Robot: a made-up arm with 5 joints. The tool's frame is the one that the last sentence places.
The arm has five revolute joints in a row. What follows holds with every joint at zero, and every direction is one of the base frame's. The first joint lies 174 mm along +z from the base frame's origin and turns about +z. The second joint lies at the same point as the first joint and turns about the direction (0, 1, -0.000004). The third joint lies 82 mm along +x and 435 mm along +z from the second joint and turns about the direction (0, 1, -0.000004). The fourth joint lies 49 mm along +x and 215 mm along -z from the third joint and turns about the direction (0, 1, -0.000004). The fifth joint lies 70 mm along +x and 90 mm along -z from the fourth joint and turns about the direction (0, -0.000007, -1). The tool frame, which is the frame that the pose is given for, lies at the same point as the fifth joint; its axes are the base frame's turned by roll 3.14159, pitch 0 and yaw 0 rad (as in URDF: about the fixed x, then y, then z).
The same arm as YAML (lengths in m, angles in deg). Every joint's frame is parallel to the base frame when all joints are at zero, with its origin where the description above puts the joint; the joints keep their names.
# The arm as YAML. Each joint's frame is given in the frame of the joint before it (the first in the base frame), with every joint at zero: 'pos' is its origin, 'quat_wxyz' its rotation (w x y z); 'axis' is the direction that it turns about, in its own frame. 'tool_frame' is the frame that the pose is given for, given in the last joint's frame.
length_unit: m
angle_unit: deg
joints:
  - joint: joint 1
    pos: [0.0, 0.0, 0.174]
    quat_wxyz: [1.0, 0.0, 0.0, 0.0]
    axis: "+z"
  - joint: joint 2
    pos: [0.0, 0.0, 0.0]
    quat_wxyz: [1.0, 0.0, 0.0, 0.0]
    axis: "+y"
  - joint: joint 3
    pos: [0.082, 0.0, 0.435]
    quat_wxyz: [1.0, 0.0, 0.0, 0.0]
    axis: "+y"
  - joint: joint 4
    pos: [0.049, 0.0, -0.215]
    quat_wxyz: [1.0, 0.0, 0.0, 0.0]
    axis: "+y"
  - joint: joint 5
    pos: [0.07, 0.0, -0.09]
    quat_wxyz: [1.0, 0.0, 0.0, 0.0]
    axis: "-z"
tool_frame:
  pos: [0.0, 0.0, 0.0]
  quat_wxyz: [0.000001, 1.000004, 0.0, 0.0]

